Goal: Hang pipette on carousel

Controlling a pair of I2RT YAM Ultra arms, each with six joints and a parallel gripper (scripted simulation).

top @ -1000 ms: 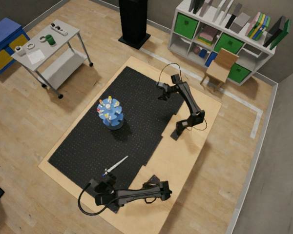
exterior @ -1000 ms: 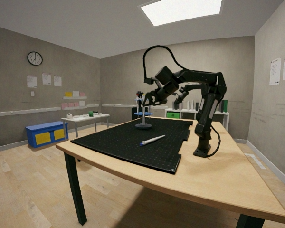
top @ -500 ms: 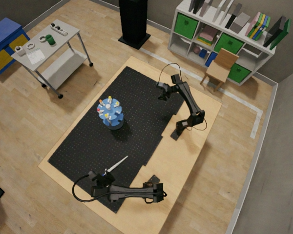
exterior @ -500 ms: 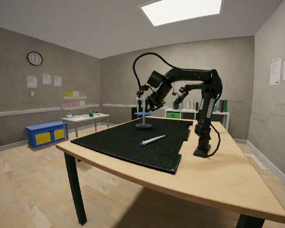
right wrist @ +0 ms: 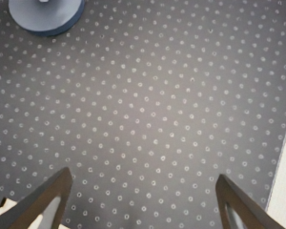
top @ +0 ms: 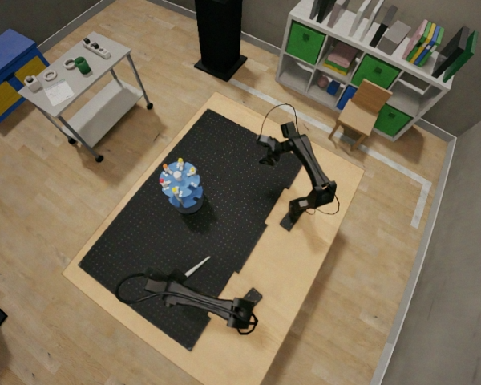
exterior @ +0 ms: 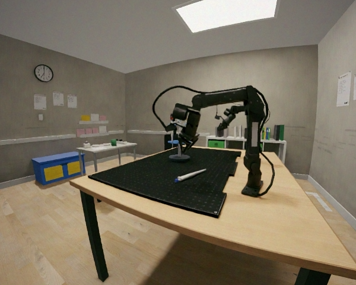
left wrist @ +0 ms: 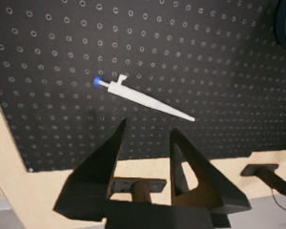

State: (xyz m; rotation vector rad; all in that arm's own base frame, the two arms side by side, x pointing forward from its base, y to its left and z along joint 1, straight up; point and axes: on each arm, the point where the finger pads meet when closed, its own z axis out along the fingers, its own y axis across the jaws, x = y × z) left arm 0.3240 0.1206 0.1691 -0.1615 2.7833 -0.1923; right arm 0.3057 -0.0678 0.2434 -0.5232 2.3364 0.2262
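Now: the white hand pipette 15 cm below my left hand, 4 cm to the right of it and 1 cm behind it.
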